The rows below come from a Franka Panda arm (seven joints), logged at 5 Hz.
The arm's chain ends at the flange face. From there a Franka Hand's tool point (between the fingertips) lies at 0.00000 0.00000 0.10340 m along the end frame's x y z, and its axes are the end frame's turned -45 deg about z.
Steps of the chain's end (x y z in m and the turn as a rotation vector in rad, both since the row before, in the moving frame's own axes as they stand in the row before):
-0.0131, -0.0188, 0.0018, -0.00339, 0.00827, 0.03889
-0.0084, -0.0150, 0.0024, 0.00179, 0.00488, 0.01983
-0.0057, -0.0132, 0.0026, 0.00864, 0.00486, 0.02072
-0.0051, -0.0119, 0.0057, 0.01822, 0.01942, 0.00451
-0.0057, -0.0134, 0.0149, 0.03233, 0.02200, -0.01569
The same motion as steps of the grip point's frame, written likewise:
0.0044, -0.0217, 0.0018, -0.00824, 0.00345, 0.03889
0.0052, -0.0163, 0.0024, -0.00218, 0.00472, 0.01983
0.0063, -0.0136, 0.0026, 0.00267, 0.00955, 0.02072
0.0076, -0.0119, 0.0057, -0.00085, 0.02662, 0.00451
0.0094, -0.0143, 0.0148, 0.00730, 0.03842, -0.01569

